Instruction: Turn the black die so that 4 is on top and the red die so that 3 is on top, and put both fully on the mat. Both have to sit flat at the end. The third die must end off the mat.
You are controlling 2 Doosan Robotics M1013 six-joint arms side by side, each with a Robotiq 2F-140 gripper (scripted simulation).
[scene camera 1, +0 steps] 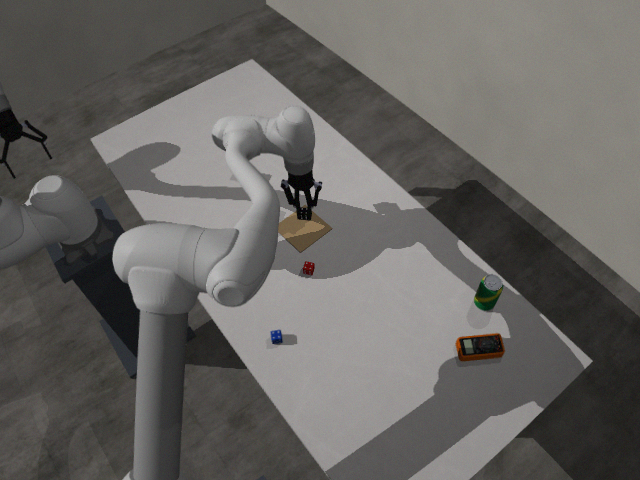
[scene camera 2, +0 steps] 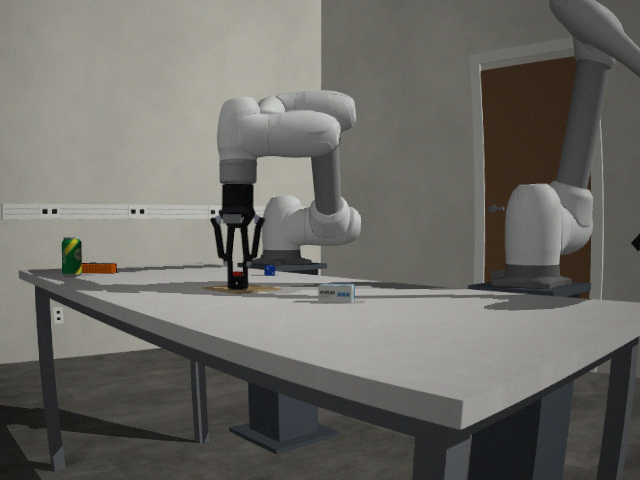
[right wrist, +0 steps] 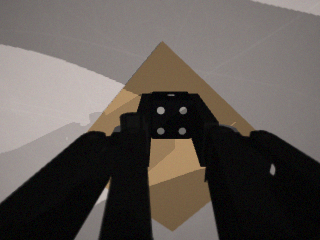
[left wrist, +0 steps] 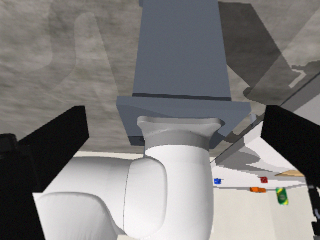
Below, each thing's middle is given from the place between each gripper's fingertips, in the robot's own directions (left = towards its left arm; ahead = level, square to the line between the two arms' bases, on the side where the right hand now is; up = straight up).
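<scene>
The black die (right wrist: pixel 171 111) is in sight, and my right hand is 2 cm above it. There's also the tan mat (scene camera 1: pixel 301 234), which is 4 cm below my right hand, 3 cm to the right of it and 3 cm behind it. Going by their middles, the die is the nearest to my right hand of the things named here.
As for the black die and my left hand, that hand is 72 cm short of the die, 72 cm to the left of it and 10 cm above it. The tan mat is 69 cm ahead of my left hand, 75 cm to the right of it and 12 cm below it, so by its middle the mat is nearer to my right hand than to my left hand.
</scene>
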